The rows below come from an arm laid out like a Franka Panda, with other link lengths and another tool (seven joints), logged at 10 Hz.
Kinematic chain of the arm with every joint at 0, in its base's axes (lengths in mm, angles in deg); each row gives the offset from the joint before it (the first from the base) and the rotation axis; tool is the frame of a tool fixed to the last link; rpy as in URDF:
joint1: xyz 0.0 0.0 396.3 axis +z
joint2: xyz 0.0 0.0 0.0 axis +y
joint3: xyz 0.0 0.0 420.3 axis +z
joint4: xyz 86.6 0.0 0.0 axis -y
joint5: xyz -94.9 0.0 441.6 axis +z
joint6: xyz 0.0 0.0 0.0 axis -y
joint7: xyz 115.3 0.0 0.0 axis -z
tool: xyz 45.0 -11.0 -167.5 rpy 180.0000 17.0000 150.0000
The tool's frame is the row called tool.
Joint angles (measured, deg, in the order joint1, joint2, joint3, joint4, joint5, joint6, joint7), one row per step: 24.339 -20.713 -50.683 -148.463 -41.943 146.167 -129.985; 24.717 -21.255 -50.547 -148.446 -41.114 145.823 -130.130; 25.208 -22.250 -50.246 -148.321 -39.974 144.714 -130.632; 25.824 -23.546 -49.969 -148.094 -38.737 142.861 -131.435; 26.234 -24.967 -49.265 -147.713 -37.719 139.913 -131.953; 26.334 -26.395 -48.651 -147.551 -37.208 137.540 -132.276; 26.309 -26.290 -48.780 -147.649 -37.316 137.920 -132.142; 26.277 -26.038 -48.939 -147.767 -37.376 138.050 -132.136; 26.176 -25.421 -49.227 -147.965 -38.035 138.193 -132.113; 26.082 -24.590 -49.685 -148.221 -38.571 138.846 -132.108
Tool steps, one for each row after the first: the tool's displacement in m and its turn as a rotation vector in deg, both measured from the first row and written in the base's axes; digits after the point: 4 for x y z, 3 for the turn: 0.0009 0.0037 0.0031 0.718 -0.257 -0.007; 0.0009 0.0083 0.0085 1.636 -0.250 0.187; -0.0007 0.0127 0.0148 2.643 0.189 0.552; -0.0040 0.0172 0.0216 3.368 1.351 0.745; -0.0085 0.0200 0.0276 3.902 2.162 0.902; -0.0083 0.0195 0.0266 3.901 1.976 0.801; -0.0089 0.0189 0.0241 3.854 2.210 0.710; -0.0103 0.0168 0.0184 3.253 2.897 0.787; -0.0111 0.0144 0.0118 2.778 3.354 0.788
